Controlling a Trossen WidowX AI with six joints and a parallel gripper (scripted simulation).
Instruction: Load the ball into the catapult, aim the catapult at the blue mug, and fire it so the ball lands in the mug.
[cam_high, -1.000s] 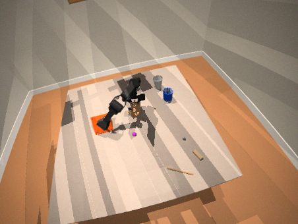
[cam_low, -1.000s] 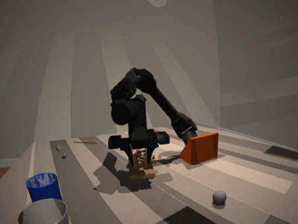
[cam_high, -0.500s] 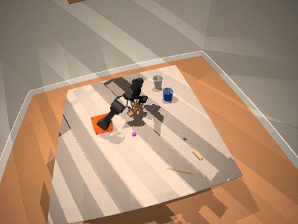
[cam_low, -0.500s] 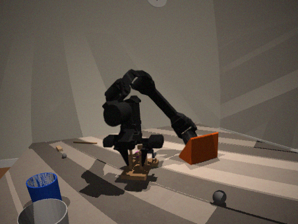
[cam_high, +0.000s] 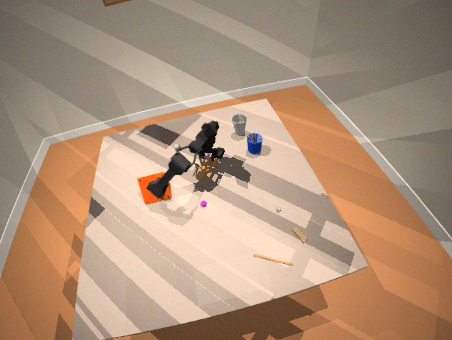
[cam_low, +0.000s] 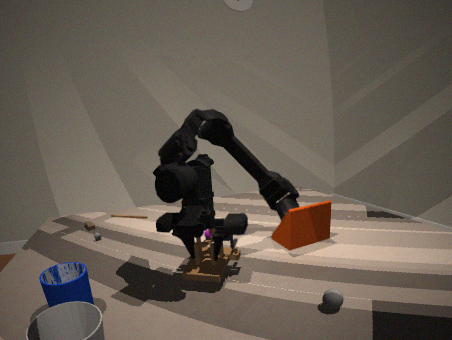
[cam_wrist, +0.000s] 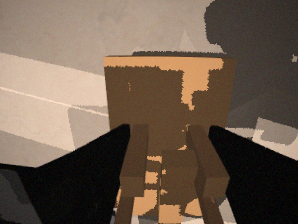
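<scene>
The catapult frame lies 50 mm above my gripper tip, 30 mm to the right of it and 30 mm behind it. Also, from my gripper tip: purple ball 230 mm to the right, 120 mm behind, 40 mm below; then blue mug 290 mm ahead, 30 mm below, 10 mm to the left; then wooden catapult 60 mm behind, 40 mm to the right, 20 mm above.
</scene>
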